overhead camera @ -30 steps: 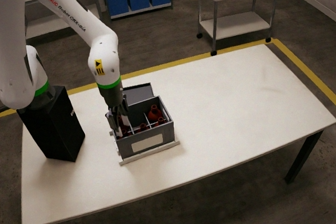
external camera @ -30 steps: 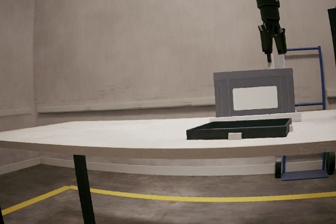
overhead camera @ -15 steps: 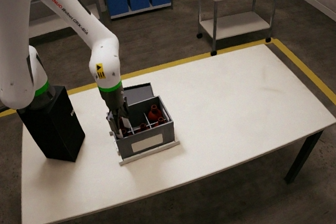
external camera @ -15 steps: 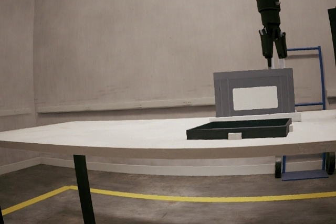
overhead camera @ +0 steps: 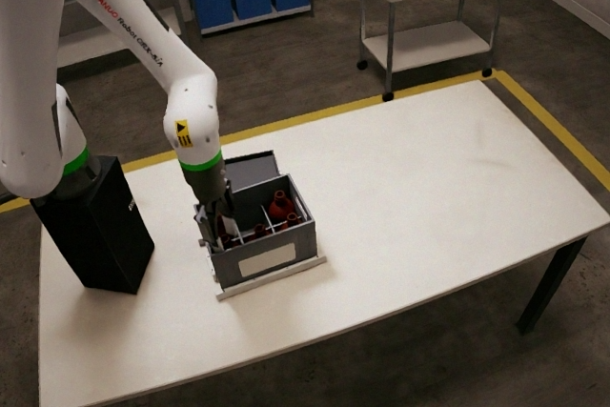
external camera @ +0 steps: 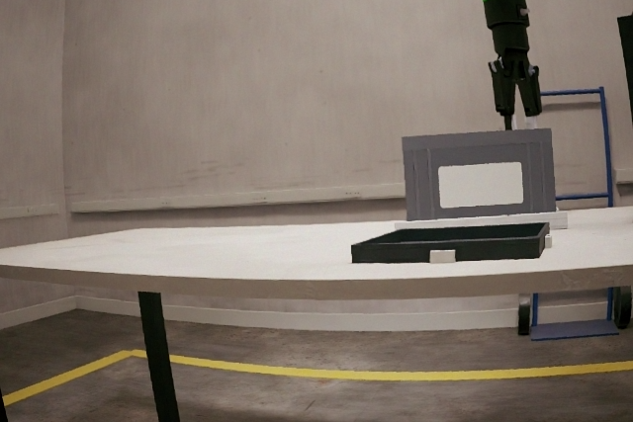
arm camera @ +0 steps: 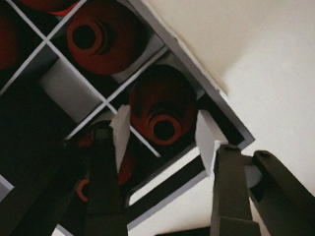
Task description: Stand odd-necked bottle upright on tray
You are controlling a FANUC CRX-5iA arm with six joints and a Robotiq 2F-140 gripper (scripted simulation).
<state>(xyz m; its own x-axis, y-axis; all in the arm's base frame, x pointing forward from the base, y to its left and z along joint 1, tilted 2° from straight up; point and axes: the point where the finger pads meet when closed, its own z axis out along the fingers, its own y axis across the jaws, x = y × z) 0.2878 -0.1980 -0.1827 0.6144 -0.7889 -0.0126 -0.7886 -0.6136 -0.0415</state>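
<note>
The bottle lies 10 mm ahead of my hand, 90 mm to the left of it and 90 mm below it. Round my hand: crate 90 mm ahead, 30 mm to the left, 90 mm below; then dark tray 160 mm ahead, 310 mm to the left, 160 mm below.
</note>
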